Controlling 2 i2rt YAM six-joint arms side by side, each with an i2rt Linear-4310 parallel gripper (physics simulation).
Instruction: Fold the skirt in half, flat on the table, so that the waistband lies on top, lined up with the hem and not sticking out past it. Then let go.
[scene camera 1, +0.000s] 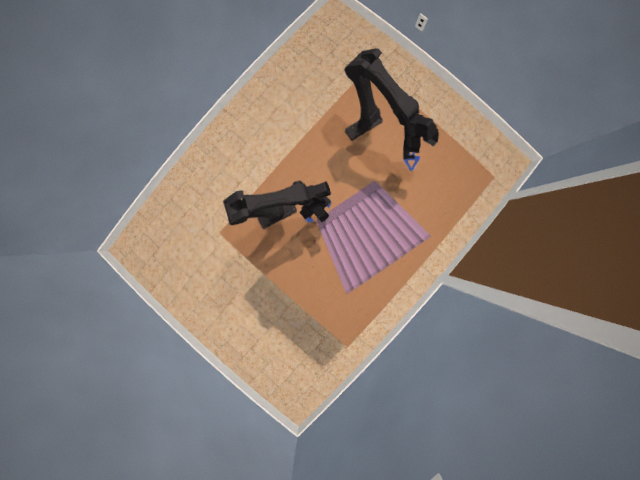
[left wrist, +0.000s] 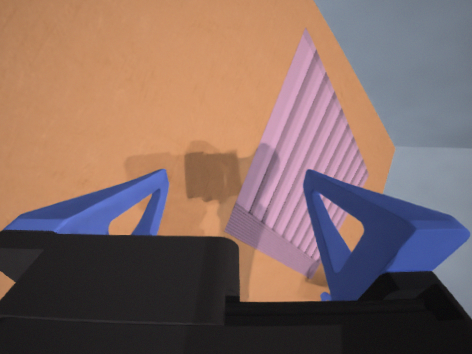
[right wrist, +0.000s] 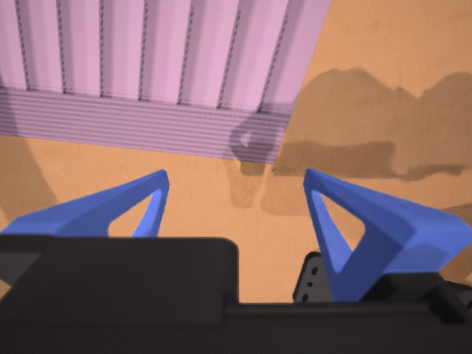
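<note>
The pink pleated skirt (scene camera 1: 374, 237) (left wrist: 300, 150) (right wrist: 165, 55) lies flat and spread out on the brown table (scene camera 1: 454, 180) (left wrist: 100, 75) (right wrist: 400, 40). Its ribbed waistband (scene camera 1: 351, 202) (left wrist: 272, 246) (right wrist: 150, 122) is on the side toward the arms; its wider hem (scene camera 1: 390, 266) is at the lower right. My left gripper (scene camera 1: 411, 164) (left wrist: 236, 176) is open and empty above the table, up and right of the waistband's upper corner. My right gripper (scene camera 1: 318, 211) (right wrist: 236, 176) is open and empty, raised near the waistband's left corner in scene camera 1. Its arm partly hides that corner there.
The left arm (scene camera 1: 392, 90) reaches from the table's upper edge, and the right arm (scene camera 1: 273, 201) from its left part. Arm shadows fall on the table, some across the skirt in the wrist views. Tiled floor (scene camera 1: 248, 129) and blue walls (scene camera 1: 103, 103) surround the table.
</note>
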